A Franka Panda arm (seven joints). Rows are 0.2 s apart.
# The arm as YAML. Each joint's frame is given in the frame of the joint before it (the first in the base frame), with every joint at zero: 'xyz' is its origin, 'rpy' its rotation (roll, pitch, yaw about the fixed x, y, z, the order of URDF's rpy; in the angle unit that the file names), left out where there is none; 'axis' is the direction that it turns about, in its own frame. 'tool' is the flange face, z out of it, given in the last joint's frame.
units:
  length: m
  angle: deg
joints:
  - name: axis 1
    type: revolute
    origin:
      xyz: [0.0, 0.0, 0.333]
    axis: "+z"
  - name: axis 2
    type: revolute
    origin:
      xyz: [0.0, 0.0, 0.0]
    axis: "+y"
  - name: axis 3
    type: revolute
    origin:
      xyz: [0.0, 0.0, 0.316]
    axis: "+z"
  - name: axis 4
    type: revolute
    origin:
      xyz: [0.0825, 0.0, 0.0]
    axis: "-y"
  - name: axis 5
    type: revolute
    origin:
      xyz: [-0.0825, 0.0, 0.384]
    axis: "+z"
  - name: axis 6
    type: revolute
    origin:
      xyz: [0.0, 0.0, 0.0]
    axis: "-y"
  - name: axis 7
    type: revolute
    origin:
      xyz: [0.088, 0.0, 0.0]
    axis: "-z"
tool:
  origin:
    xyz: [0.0, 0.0, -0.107]
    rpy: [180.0, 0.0, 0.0]
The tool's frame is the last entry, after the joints.
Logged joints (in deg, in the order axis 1, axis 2, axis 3, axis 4, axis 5, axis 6, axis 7), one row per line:
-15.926 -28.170 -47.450 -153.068 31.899 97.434 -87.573
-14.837 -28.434 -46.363 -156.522 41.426 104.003 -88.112
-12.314 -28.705 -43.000 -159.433 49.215 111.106 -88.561
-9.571 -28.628 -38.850 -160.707 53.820 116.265 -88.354
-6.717 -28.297 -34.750 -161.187 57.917 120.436 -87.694
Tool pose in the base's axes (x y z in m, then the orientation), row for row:
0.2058 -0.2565 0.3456 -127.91 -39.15 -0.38
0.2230 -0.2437 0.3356 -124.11 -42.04 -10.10
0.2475 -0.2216 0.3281 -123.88 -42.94 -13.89
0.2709 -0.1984 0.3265 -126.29 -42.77 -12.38
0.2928 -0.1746 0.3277 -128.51 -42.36 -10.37
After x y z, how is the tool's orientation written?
As angles about the fixed x, y, z axes (roll, pitch, yaw), in degrees.
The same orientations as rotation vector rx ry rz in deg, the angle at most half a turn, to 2 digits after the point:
-122.05 -20.79 -43.57
-120.76 -13.70 -51.14
-121.43 -10.40 -54.26
-123.25 -10.84 -53.87
-124.81 -11.80 -52.92

